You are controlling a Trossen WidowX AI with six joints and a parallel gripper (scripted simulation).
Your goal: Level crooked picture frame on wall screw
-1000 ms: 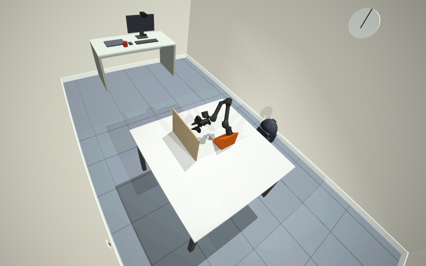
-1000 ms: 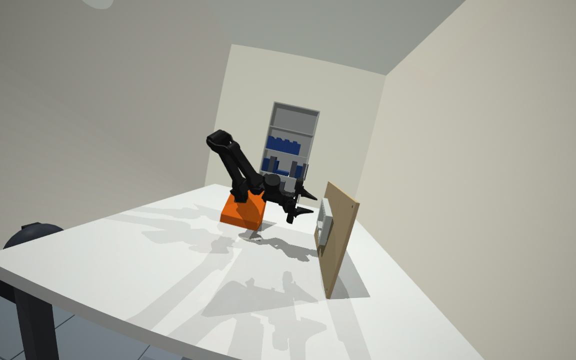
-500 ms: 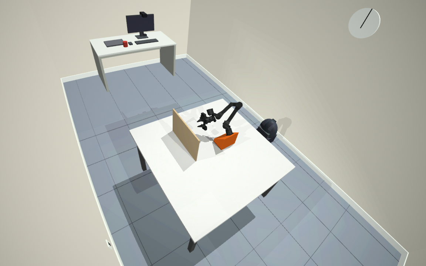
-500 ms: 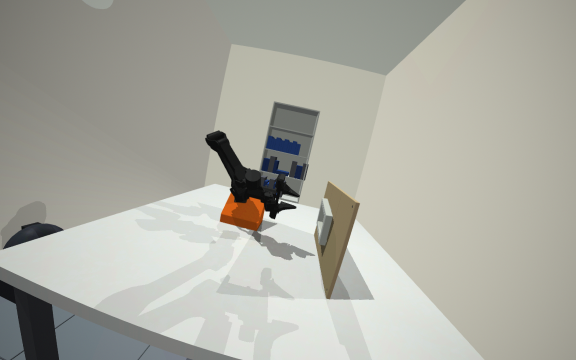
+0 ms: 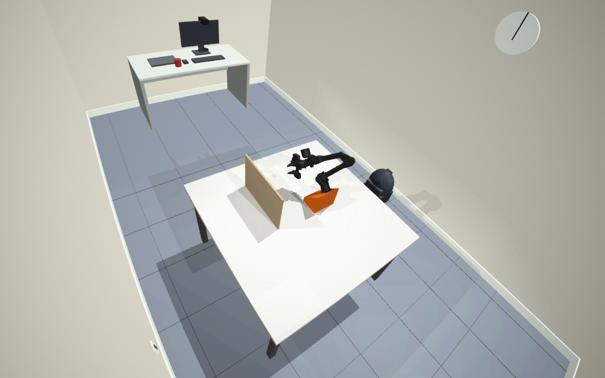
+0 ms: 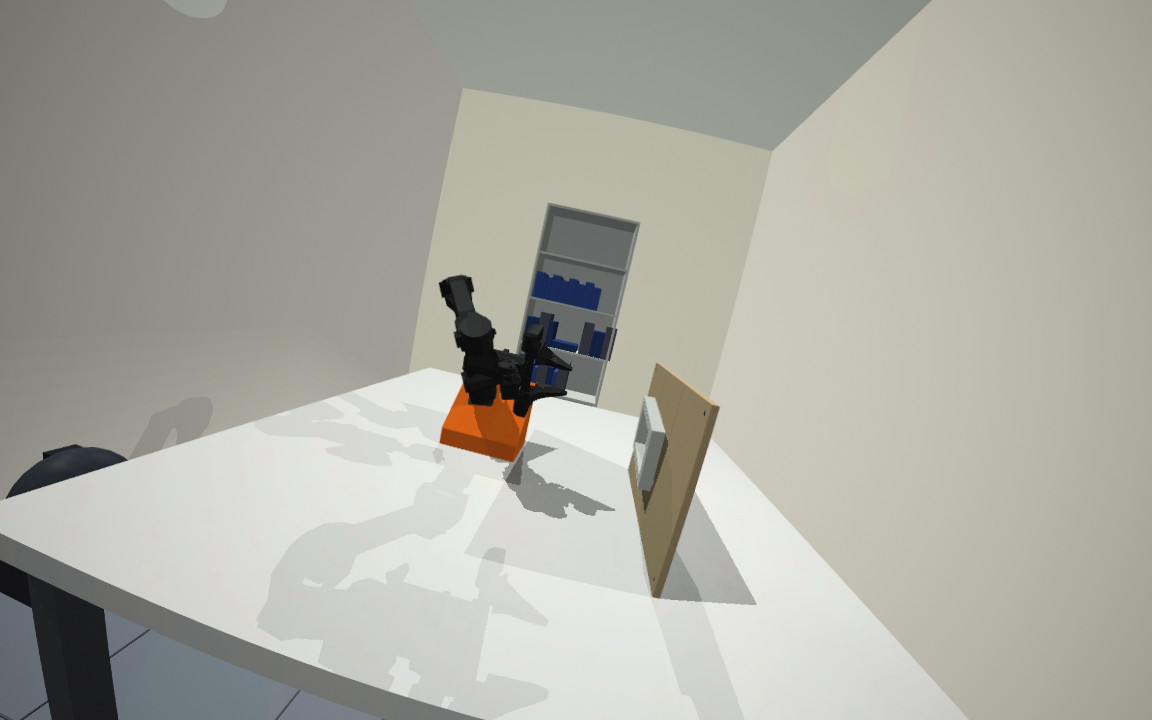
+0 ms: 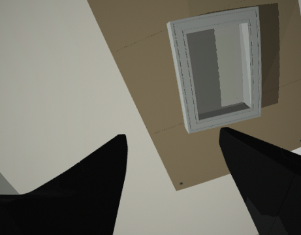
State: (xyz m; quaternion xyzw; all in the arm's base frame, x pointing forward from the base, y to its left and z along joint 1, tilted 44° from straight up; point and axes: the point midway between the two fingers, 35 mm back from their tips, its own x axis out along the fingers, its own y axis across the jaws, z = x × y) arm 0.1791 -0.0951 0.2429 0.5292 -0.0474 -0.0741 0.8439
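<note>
The pale grey picture frame is 19 cm ahead of my gripper tip and 9 cm below it. Round my gripper tip: wall panel 20 cm ahead, 1 cm to the right, 10 cm below.
</note>
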